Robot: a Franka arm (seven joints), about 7 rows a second.
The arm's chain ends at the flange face. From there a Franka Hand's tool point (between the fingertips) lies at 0.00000 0.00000 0.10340 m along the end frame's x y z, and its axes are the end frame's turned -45 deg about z.
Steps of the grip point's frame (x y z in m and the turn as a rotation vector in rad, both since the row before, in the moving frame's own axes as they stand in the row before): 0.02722 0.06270 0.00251 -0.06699 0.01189 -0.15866; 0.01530 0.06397 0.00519 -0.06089 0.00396 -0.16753; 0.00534 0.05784 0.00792 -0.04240 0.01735 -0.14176; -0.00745 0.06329 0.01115 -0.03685 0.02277 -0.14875; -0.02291 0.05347 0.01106 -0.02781 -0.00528 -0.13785; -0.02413 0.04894 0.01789 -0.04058 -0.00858 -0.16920; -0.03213 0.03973 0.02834 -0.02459 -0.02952 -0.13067; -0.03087 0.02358 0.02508 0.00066 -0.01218 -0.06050
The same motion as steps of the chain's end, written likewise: 0.05753 0.02154 0.00275 -0.03896 0.05578 -0.15866; 0.05099 0.03067 0.00538 -0.04026 0.04586 -0.16753; 0.04019 0.03561 0.00803 -0.01771 0.04225 -0.14176; 0.03507 0.04932 0.01125 -0.00996 0.04216 -0.14875; 0.01980 0.05171 0.01110 -0.02340 0.01593 -0.13785; 0.01491 0.04829 0.01798 -0.03476 0.02263 -0.16920; 0.00548 0.04685 0.02842 -0.03826 -0.00349 -0.13067; -0.00424 0.03763 0.02509 -0.00815 -0.00908 -0.06050
